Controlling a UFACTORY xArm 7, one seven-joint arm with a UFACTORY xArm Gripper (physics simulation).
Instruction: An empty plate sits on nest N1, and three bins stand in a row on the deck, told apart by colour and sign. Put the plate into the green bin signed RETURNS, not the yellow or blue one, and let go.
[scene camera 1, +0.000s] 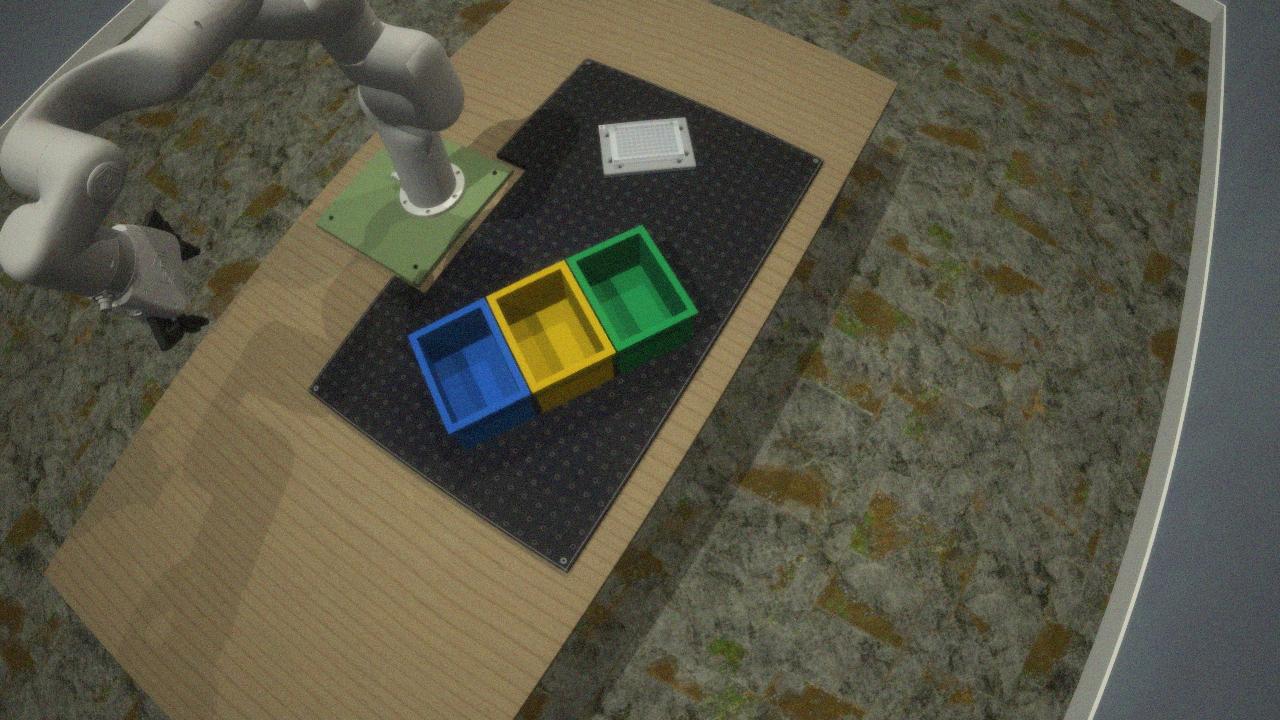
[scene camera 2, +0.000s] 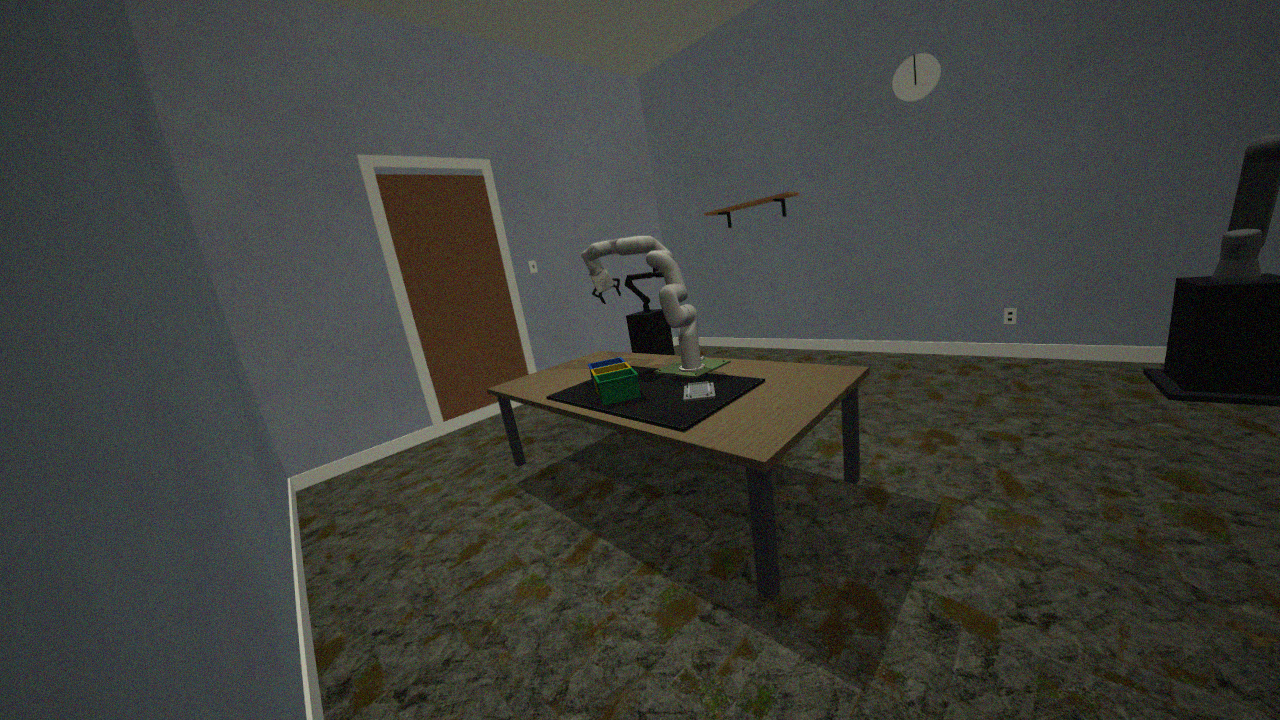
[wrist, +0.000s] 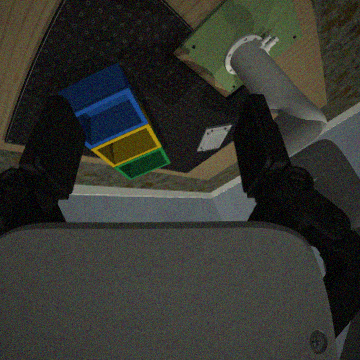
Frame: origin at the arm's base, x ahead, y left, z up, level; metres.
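Seen in the pictures: gripper, between the fingertips: (scene camera 1: 195, 289) (scene camera 2: 612, 299) (wrist: 157, 113); arm's base, origin of its link: (scene camera 1: 432, 190) (scene camera 2: 692, 368) (wrist: 243, 53).
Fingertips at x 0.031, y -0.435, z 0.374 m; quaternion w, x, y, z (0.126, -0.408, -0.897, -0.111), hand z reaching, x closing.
Offsets run from my fingertips to a thing's top centre. Level surfaces: height alone.
The empty plate @[dy +0.679, dx +0.281, dz -0.345 m] (scene camera 1: 646, 140) (scene camera 2: 699, 389) is white with a fine grid and lies flat on the pale nest @[dy +0.679, dx +0.281, dz -0.350 m] (scene camera 1: 648, 167) at the far end of the deck. The green bin (scene camera 1: 637, 300) (scene camera 2: 617, 388) (wrist: 145, 165) stands nearest the nest, at the end of the row. The yellow bin (scene camera 1: 556, 333) (wrist: 131, 145) is in the middle and the blue bin (scene camera 1: 474, 371) (wrist: 114, 121) at the other end. No sign is readable. My gripper (scene camera 1: 196, 286) (scene camera 2: 610, 296) (wrist: 157, 113) is open and empty, high up and well away from plate and bins.
The black perforated deck @[dz -0.371 m] (scene camera 1: 537, 474) (scene camera 2: 666, 411) lies on the wooden table @[dz -0.385 m] (scene camera 1: 358, 555) (scene camera 2: 796, 402). The arm's base stands on a green mounting plate (scene camera 1: 366, 223) (wrist: 207, 50) beside the deck. The three bins stand side by side, close together.
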